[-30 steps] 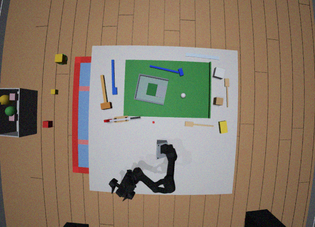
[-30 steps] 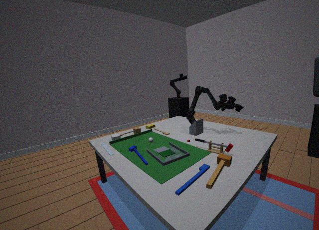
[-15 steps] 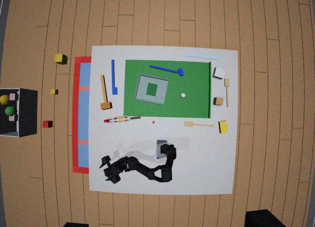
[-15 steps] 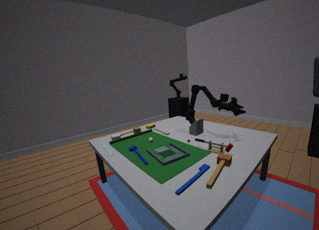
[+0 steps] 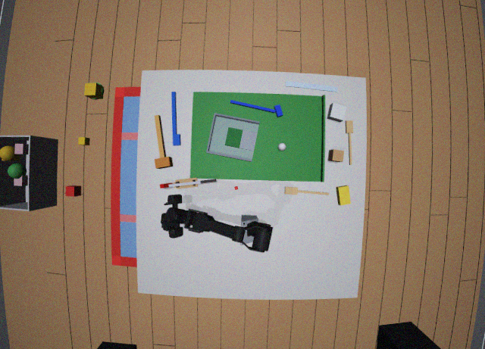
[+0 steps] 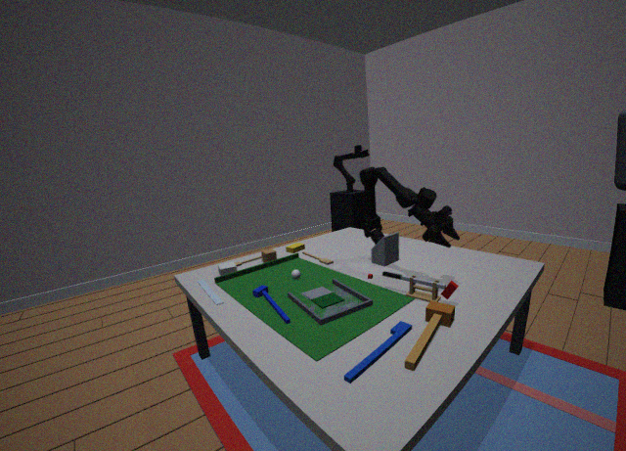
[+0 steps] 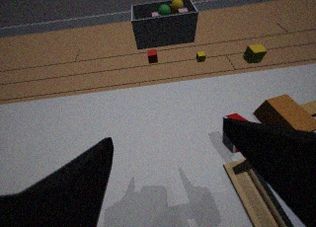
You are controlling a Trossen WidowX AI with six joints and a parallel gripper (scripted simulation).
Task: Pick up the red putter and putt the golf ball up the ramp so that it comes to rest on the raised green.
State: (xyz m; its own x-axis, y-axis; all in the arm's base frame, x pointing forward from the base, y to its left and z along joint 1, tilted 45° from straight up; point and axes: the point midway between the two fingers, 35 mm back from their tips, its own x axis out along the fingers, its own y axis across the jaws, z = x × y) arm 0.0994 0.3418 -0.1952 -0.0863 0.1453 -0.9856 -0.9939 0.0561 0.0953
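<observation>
The red putter lies 13 cm below my gripper tip, 13 cm ahead of it and 7 cm to the right of it. From my gripper tip the other things lie so: green mat 45 cm to the right, 39 cm ahead, 19 cm below; then tiny red cube 33 cm to the right, 18 cm below, 11 cm ahead; then wooden rack 15 cm below, 13 cm ahead, 6 cm to the right.
</observation>
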